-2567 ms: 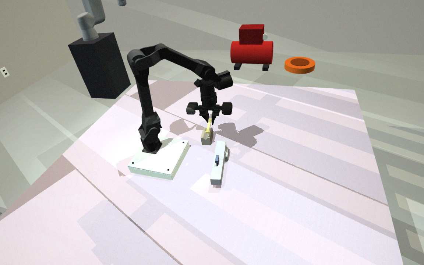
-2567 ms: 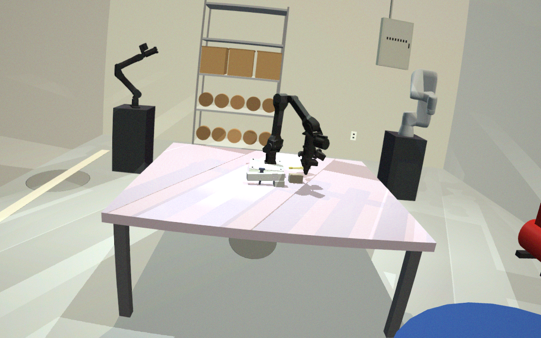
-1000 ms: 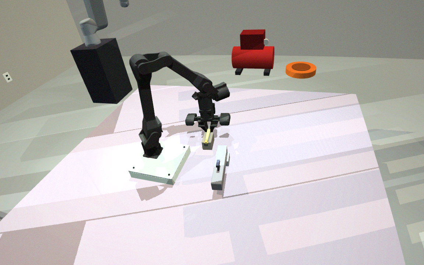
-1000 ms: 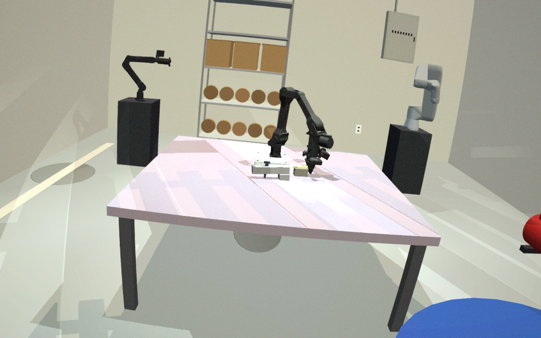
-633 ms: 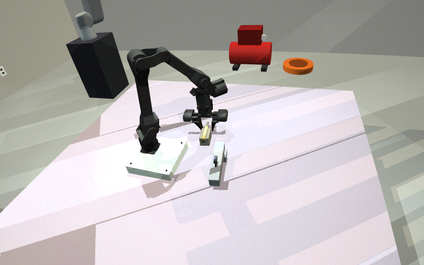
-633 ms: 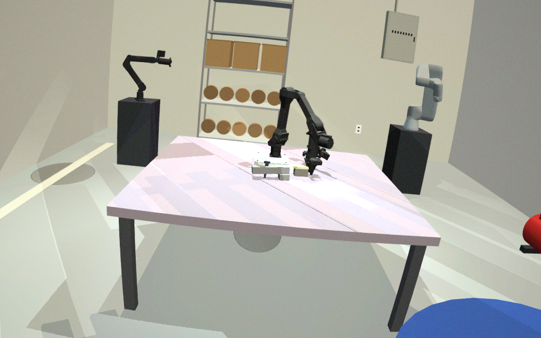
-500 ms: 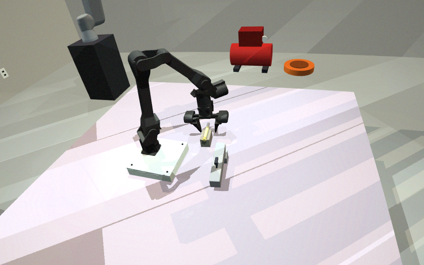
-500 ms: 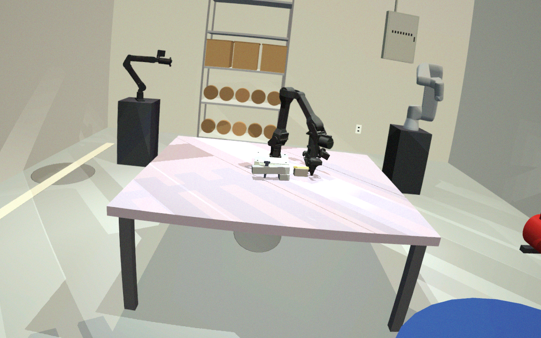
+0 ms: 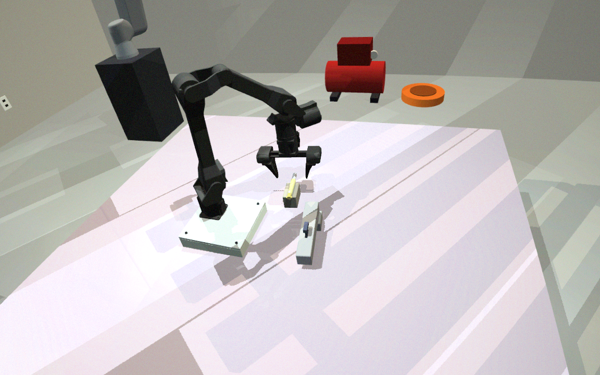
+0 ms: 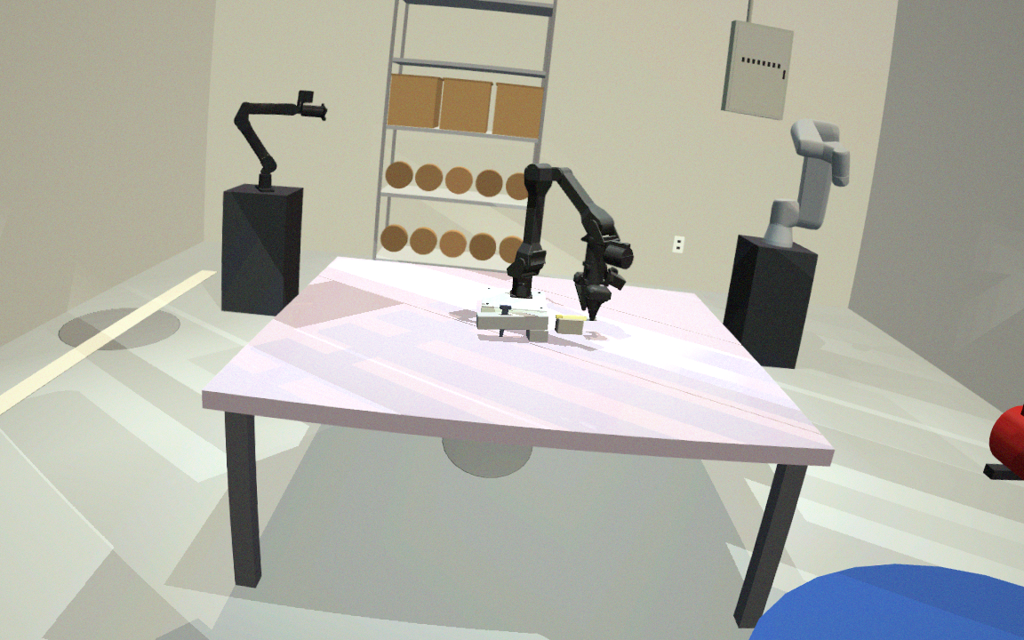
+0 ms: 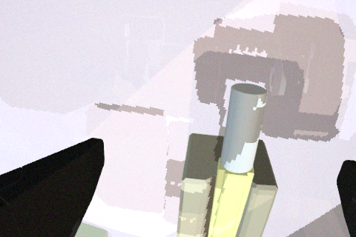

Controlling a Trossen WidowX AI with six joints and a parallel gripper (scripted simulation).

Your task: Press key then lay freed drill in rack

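My gripper tip is 1 cm short of the drill, 4 cm to the left of it and 1 cm above it. The rest, counted from my gripper tip: dark blue key 11 cm ahead, 23 cm to the right; then rack 1 cm ahead, 5 cm to the right, 3 cm below; then pale housing block 11 cm ahead, 20 cm to the right, 1 cm below.
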